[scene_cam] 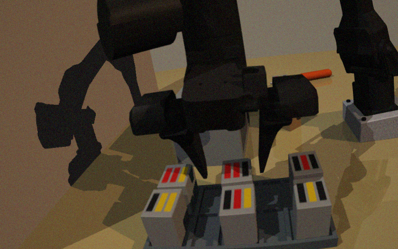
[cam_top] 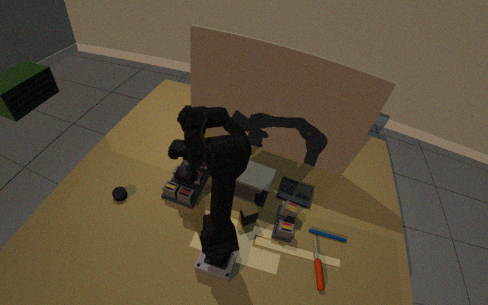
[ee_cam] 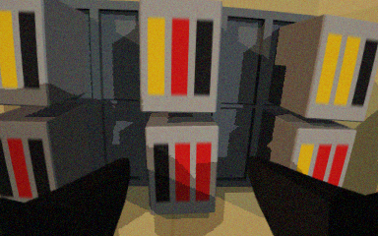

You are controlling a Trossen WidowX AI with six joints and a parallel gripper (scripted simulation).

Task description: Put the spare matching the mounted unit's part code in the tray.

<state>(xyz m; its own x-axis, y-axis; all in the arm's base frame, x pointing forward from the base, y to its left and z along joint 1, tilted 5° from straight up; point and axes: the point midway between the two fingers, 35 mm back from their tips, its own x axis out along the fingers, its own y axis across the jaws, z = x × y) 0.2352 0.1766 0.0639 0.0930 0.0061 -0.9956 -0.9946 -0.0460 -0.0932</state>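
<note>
Right now the dark rack is 40 mm below my gripper tip, 20 mm to the left of it and 10 mm behind it. Also, from my gripper tip: dark tray 360 mm to the right, 90 mm ahead, 40 mm below; mounted unit 170 mm to the right, 40 mm ahead; beige wall panel 280 mm ahead, 190 mm to the right, 180 mm above.
</note>
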